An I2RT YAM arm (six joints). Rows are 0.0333 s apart.
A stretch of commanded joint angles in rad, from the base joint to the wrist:
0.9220, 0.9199, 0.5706, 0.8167, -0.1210, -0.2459
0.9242, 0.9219, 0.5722, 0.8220, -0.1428, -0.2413
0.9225, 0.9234, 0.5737, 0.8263, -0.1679, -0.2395
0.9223, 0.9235, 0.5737, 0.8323, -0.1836, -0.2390
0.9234, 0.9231, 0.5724, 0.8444, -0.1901, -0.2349
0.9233, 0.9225, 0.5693, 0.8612, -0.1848, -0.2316
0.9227, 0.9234, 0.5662, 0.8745, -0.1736, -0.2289
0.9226, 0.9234, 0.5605, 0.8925, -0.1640, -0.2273
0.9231, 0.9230, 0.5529, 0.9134, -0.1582, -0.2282
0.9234, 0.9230, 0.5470, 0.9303, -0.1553, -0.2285
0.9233, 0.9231, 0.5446, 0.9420, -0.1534, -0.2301
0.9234, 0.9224, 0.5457, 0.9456, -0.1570, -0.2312
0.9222, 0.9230, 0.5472, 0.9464, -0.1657, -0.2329
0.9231, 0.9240, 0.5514, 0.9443, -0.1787, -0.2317
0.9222, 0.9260, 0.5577, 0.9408, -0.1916, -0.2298
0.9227, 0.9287, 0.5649, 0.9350, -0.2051, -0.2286
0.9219, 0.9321, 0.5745, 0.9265, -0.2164, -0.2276
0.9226, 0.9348, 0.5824, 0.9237, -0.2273, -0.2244
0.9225, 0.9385, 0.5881, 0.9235, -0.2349, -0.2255
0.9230, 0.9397, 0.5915, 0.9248, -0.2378, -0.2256
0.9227, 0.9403, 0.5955, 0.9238, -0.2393, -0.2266
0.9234, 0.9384, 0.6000, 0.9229, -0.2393, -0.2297
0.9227, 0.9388, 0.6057, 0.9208, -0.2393, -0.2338
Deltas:
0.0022, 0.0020, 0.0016, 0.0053, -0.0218, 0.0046
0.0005, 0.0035, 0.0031, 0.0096, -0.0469, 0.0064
0.0003, 0.0036, 0.0031, 0.0156, -0.0626, 0.0069
0.0014, 0.0032, 0.0018, 0.0277, -0.0691, 0.0110
0.0013, 0.0026, -0.0013, 0.0445, -0.0638, 0.0143
0.0007, 0.0035, -0.0044, 0.0578, -0.0526, 0.0170
0.0006, 0.0035, -0.0101, 0.0758, -0.0430, 0.0186
0.0011, 0.0031, -0.0177, 0.0967, -0.0372, 0.0177
0.0014, 0.0031, -0.0236, 0.1136, -0.0343, 0.0174
0.0013, 0.0032, -0.0260, 0.1253, -0.0324, 0.0158
0.0014, 0.0025, -0.0249, 0.1289, -0.0360, 0.0147
0.0002, 0.0031, -0.0234, 0.1297, -0.0447, 0.0130
0.0011, 0.0041, -0.0192, 0.1276, -0.0577, 0.0142
0.0002, 0.0061, -0.0129, 0.1241, -0.0706, 0.0161
0.0007, 0.0088, -0.0057, 0.1183, -0.0841, 0.0173
-0.0001, 0.0122, 0.0039, 0.1098, -0.0954, 0.0183
0.0006, 0.0149, 0.0118, 0.1070, -0.1063, 0.0215
0.0005, 0.0186, 0.0175, 0.1068, -0.1139, 0.0204
0.0010, 0.0198, 0.0209, 0.1081, -0.1168, 0.0203
0.0007, 0.0204, 0.0249, 0.1071, -0.1183, 0.0193
0.0014, 0.0185, 0.0294, 0.1062, -0.1183, 0.0162
0.0007, 0.0189, 0.0351, 0.1041, -0.1183, 0.0121

